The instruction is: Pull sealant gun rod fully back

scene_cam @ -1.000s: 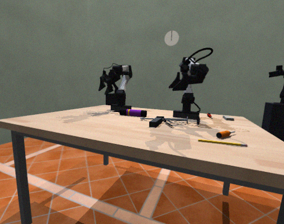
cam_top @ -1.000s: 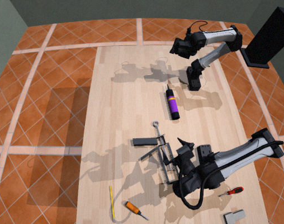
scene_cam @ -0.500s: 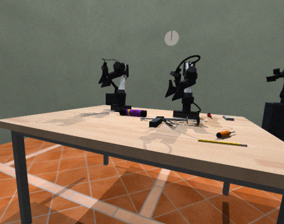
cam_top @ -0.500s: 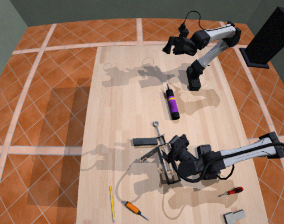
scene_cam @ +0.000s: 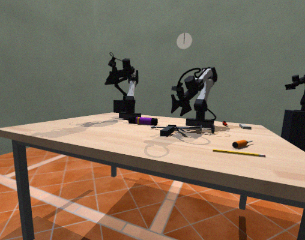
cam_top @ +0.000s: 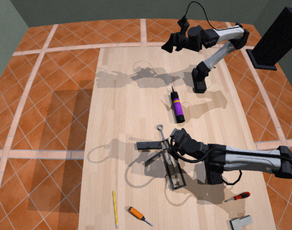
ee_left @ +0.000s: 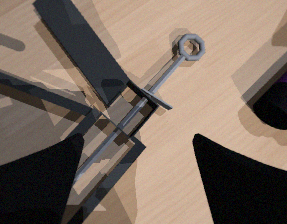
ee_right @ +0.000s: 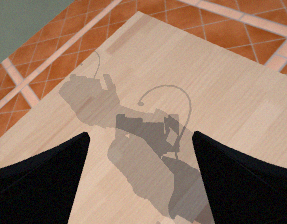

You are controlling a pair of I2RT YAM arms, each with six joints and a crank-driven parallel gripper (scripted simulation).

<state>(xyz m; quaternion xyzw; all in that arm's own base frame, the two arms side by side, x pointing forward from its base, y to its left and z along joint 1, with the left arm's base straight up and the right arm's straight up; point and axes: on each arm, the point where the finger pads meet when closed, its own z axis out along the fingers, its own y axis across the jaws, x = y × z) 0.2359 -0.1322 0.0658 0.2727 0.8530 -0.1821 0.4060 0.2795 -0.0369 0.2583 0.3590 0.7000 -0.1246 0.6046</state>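
Now: the thumb plate 3 cm ahead of my left hand, 5 cm to the right of it and 9 cm below it. Round my left hand: rod (2 cm ahead, 1 cm to the left, 9 cm below); then sealant cartridge (6 cm behind, 29 cm to the right, 8 cm below); then yellow pencil (30 cm ahead, 34 cm to the left, 10 cm below).
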